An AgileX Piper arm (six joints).
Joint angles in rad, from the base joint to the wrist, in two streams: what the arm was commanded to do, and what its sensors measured. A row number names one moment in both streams.
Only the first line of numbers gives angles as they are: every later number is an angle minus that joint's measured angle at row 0.
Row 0, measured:
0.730, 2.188, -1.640, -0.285, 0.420, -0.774
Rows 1 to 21, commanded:
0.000, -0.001, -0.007, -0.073, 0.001, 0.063
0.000, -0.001, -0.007, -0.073, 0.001, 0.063
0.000, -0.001, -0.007, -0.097, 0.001, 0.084
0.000, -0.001, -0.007, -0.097, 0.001, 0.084
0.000, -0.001, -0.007, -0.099, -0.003, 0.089
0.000, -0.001, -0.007, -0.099, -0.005, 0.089
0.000, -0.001, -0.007, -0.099, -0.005, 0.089
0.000, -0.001, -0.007, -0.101, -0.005, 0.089
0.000, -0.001, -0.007, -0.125, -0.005, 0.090
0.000, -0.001, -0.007, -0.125, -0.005, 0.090
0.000, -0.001, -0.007, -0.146, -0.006, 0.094
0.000, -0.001, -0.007, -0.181, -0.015, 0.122
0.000, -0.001, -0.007, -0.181, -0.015, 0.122
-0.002, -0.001, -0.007, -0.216, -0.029, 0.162
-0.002, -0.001, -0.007, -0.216, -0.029, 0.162
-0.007, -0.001, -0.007, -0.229, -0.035, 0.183
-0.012, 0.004, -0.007, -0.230, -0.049, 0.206
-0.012, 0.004, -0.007, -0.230, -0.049, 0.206
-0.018, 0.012, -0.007, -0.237, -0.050, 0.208
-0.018, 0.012, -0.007, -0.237, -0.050, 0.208
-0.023, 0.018, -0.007, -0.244, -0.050, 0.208
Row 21, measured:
-0.010, 0.004, -0.001, -0.222, -0.038, 0.189
